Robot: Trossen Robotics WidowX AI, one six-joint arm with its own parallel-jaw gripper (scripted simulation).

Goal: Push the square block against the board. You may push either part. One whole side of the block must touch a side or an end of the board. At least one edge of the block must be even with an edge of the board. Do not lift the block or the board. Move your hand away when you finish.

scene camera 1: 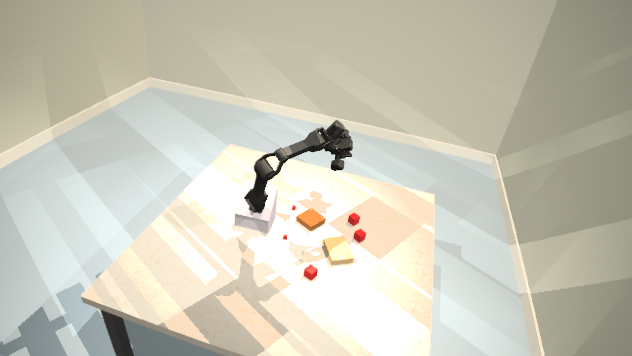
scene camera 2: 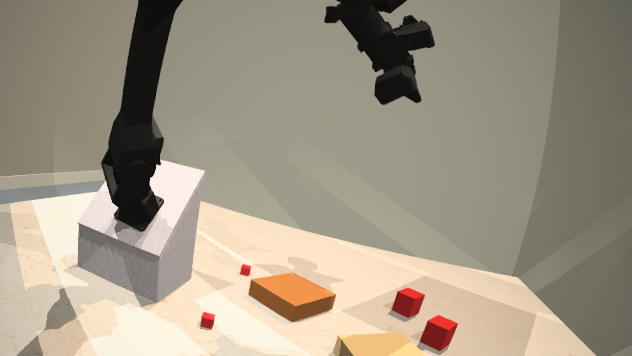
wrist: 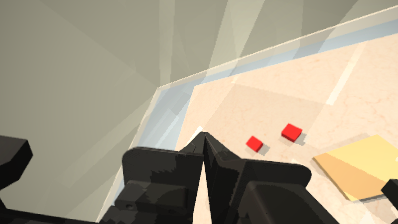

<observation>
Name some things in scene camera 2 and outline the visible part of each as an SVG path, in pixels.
My gripper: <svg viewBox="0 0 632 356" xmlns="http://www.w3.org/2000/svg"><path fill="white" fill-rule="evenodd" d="M412 15L404 16L402 26L400 25L400 27L392 29L390 23L384 20L384 24L378 30L375 30L374 33L361 39L355 39L360 52L365 51L372 61L373 70L377 72L383 69L383 74L376 77L374 91L375 98L382 105L389 104L403 96L415 103L421 102L421 95L415 78L416 70L413 65L414 56L413 54L410 55L408 51L434 47L435 42L431 27L425 21L420 20L418 22Z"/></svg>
An orange square block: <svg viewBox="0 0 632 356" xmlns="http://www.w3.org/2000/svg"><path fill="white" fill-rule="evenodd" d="M250 279L248 295L286 318L289 322L295 322L324 311L332 310L337 294L295 273Z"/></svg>
</observation>
